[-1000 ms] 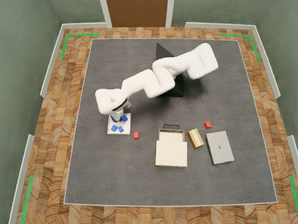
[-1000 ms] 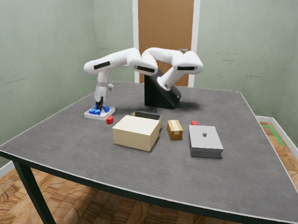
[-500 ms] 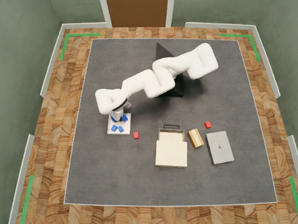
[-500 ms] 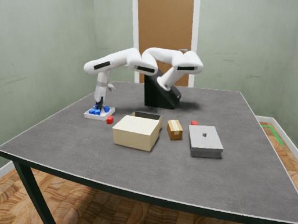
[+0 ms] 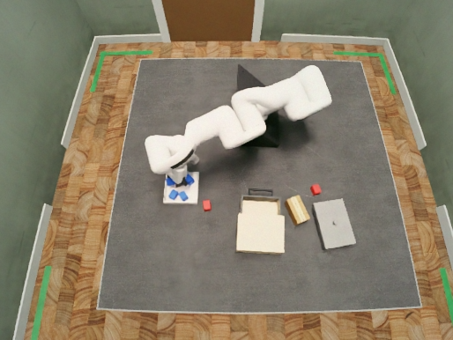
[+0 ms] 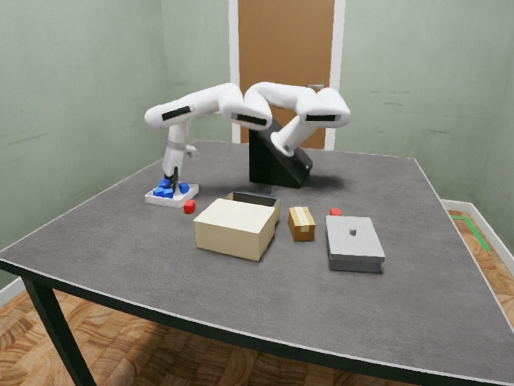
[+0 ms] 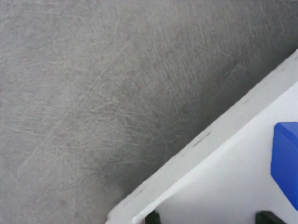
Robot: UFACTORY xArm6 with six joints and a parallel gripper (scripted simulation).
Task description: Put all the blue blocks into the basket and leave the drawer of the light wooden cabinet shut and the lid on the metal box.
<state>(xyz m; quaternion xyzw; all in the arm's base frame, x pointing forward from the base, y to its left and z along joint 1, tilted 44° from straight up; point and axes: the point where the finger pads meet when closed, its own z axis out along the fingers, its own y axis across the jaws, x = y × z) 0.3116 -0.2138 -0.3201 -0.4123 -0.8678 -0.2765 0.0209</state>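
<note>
My gripper is now 3 cm short of the white basket, 3 cm to the right of it and 2 cm above it. Round my hand: flat lid 21 cm ahead, 67 cm to the left, 2 cm above; then light wooden cabinet 20 cm ahead, 37 cm to the left, 1 cm above; then brown cardboard box 15 cm ahead, 53 cm to the left.
</note>
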